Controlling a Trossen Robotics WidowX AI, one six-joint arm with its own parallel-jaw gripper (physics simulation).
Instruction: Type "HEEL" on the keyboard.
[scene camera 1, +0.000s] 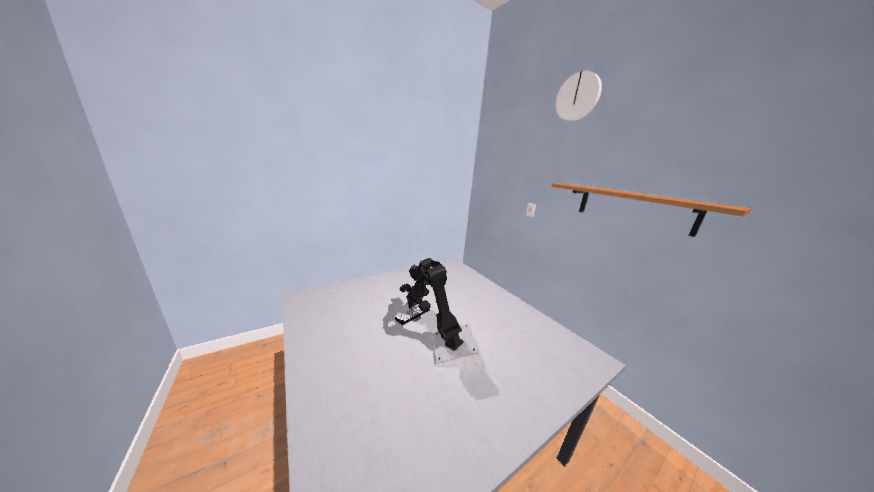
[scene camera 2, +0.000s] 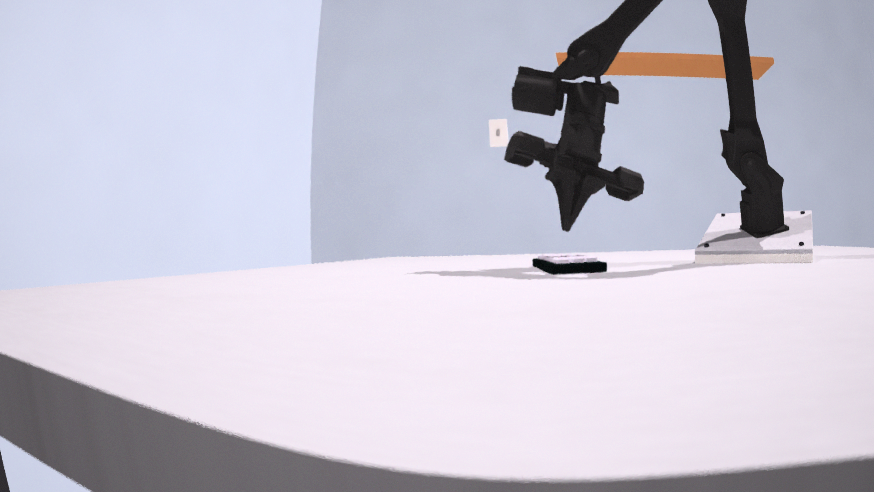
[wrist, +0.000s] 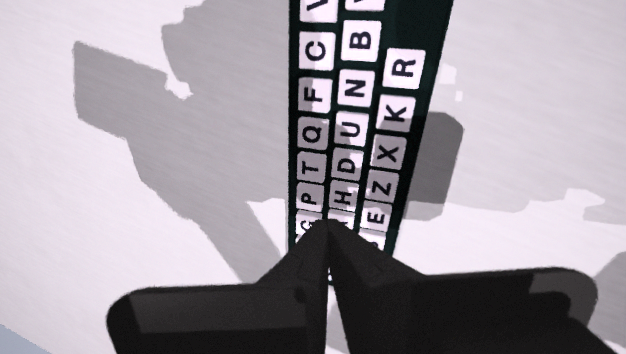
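Where they show: gripper, fingertip midpoint: (scene camera 1: 409, 308) (scene camera 2: 565, 230) (wrist: 325, 229); arm's base, link origin: (scene camera 1: 454, 343) (scene camera 2: 764, 228).
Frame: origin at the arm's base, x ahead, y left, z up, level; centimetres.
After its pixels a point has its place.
Note:
The keyboard (scene camera 1: 411, 315) {x 30.6, y 2.6, z -3.2 cm} (scene camera 2: 570, 266) {x 32.3, y 10.5, z -3.8 cm} (wrist: 430, 75) {x 29.8, y -3.8, z -3.5 cm} is a dark slab with white lettered keys, flat on the table. My gripper (scene camera 2: 566, 229) {x 32.4, y 2.6, z 0.2 cm} (wrist: 325, 228) {x 32.4, y 2.6, z 0.2 cm} is shut and empty, pointing down. In scene camera 2 its tip hangs a little above the keyboard, with a gap between. In the wrist view the fingertips overlap the near part of the keys, between the G key (wrist: 306, 223) {x 33.8, y 5.2, z -3.0 cm} and a mostly covered key. The H key (wrist: 343, 197) {x 32.0, y 2.8, z -3.0 cm} and the E key (wrist: 375, 217) {x 30.1, y 3.5, z -3.0 cm} show just beyond the tips. The L key does not show in the wrist view; the fingers hide the near end.
The arm's white base plate (scene camera 1: 467, 355) {x -9.1, y 1.0, z 0.9 cm} (scene camera 2: 753, 255) {x 5.4, y 6.6, z -3.6 cm} stands on the grey table (scene camera 1: 366, 397) {x 1.8, y 40.7, z -4.6 cm} (scene camera 2: 366, 366) {x 41.3, y 53.0, z -4.6 cm}, to the right of the keyboard in both scene views. The arm's shadow falls across the keys and table. A wooden shelf (scene camera 1: 648, 198) (scene camera 2: 666, 64) is on the wall.

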